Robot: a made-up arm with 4 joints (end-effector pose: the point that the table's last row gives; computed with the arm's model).
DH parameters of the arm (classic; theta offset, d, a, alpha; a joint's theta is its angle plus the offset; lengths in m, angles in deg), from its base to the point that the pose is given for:
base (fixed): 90 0.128 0 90
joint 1: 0 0.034 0.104 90
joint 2: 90 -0.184 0.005 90
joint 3: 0 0.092 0.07 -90
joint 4: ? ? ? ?
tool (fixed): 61.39 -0.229 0 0
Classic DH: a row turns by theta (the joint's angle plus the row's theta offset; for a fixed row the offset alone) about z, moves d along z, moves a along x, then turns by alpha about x.
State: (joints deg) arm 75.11 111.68 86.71 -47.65
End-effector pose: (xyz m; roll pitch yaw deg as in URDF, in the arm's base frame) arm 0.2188 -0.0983 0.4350 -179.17 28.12 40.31
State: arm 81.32 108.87 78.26 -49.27
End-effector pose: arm 0.2071 -0.0974 0.4233 176.92 27.57 40.49
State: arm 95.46 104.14 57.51 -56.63
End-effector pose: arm 0.1759 -0.0901 0.3856 164.98 26.37 34.58
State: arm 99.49 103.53 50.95 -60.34
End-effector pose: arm 0.1660 -0.0849 0.3707 160.56 25.86 30.93
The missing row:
joint 4: 61.39 0 -0.0752 180
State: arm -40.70 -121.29 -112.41 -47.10
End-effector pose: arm -0.1736 0.3516 0.1799 -62.72 -60.44 -174.63
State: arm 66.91 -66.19 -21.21 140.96
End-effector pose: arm 0.0640 0.1097 0.4389 78.30 72.46 -19.59
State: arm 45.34 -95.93 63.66 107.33
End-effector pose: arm -0.0580 0.0030 0.0650 -16.48 -9.46 -12.47
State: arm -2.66 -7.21 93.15 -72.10
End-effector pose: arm -0.1975 0.1625 0.3211 93.72 20.50 98.36
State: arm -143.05 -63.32 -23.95 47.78
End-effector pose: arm -0.0288 -0.2655 -0.0881 -123.12 20.36 -0.54
